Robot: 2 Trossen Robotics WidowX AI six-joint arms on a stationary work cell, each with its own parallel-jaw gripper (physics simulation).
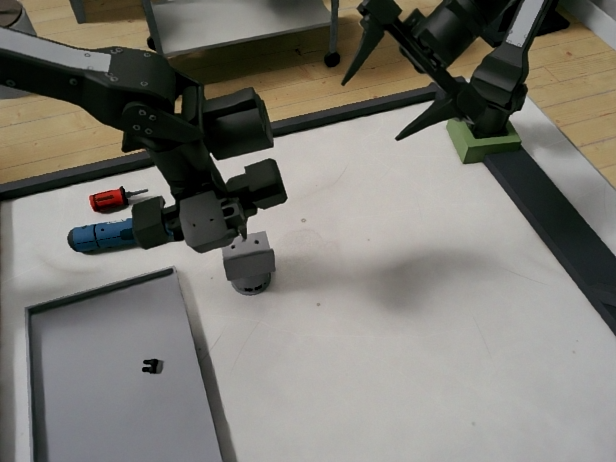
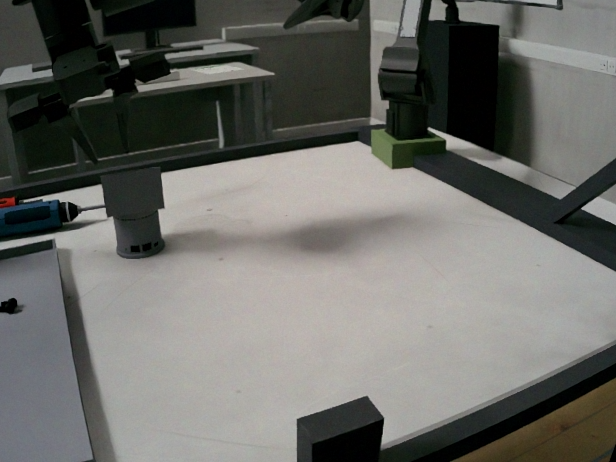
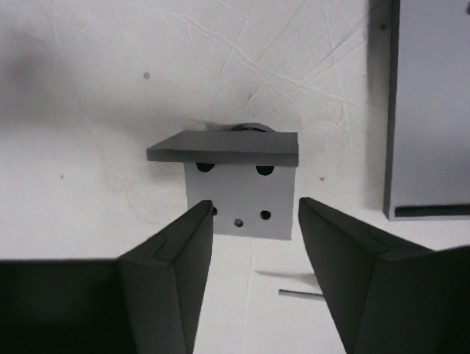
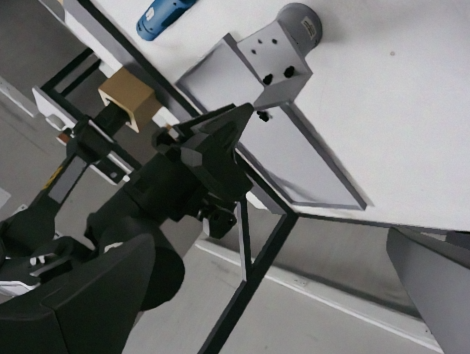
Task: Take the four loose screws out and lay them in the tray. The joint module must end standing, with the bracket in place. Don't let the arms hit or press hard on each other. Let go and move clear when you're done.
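Where they show: left gripper, between the fingertips: (image 1: 231, 241) (image 2: 112, 158) (image 3: 255, 209) (image 4: 243, 105); right gripper, between the fingertips: (image 1: 369, 113) (image 2: 255, 6) (image 4: 269, 241); left arm's base, origin of its link: (image 4: 119, 111); right arm's base, origin of its link: (image 1: 485, 125) (image 2: 408, 134).
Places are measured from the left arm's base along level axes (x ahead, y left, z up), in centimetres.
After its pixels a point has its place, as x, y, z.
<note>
The grey joint module (image 1: 251, 286) {37.2, -31.5, -7.5} (image 2: 140, 235) {37.5, -31.7, -6.8} (image 4: 303, 25) {41.6, -30.0, -7.1} stands upright with the grey bracket (image 1: 249, 265) {37.0, -32.1, -0.9} (image 2: 132, 192) {37.0, -32.1, -1.1} (image 3: 240, 192) {38.9, -28.8, -3.1} (image 4: 271, 57) {39.1, -28.9, -3.1} on top. Two black screws, one screw (image 3: 205, 166) (image 4: 268, 79) and another screw (image 3: 265, 170) (image 4: 289, 72), sit in the bracket's row by its flange; the other holes look empty. Two black screws (image 1: 150, 366) {19.4, -30.7, -8.3} lie close together in the grey tray (image 1: 115, 325) {19.6, -21.4, -9.3} (image 2: 30, 370) {15.9, -42.6, -9.3} (image 3: 430, 110) {25.5, -26.1, -9.3} (image 4: 302, 160) {13.8, -41.6, -9.3}. My left gripper (image 2: 111, 157) {36.5, -29.4, 2.7} (image 3: 255, 209) {36.5, -29.4, 2.7} is part-open and empty above the bracket. My right gripper (image 1: 370, 111) {54.1, -36.6, 18.4} (image 4: 269, 241) {54.1, -36.6, 18.4} is wide open, empty, raised far from the module.
A blue electric screwdriver (image 1: 112, 236) {27.6, -9.8, -6.4} (image 2: 30, 218) {31.6, -12.8, -7.0} (image 4: 162, 17) {31.0, -10.8, -5.7} and a red screwdriver (image 1: 107, 199) {31.4, -1.9, -7.2} (image 2: 7, 202) {32.4, -2.4, -7.1} lie beyond the tray. A green block (image 1: 492, 151) {86.6, -41.6, -7.2} (image 2: 402, 154) {84.1, -39.7, -7.3} is under the right arm's base. A dark post (image 2: 340, 430) {23.3, -71.4, -4.2} rises at the near edge.
</note>
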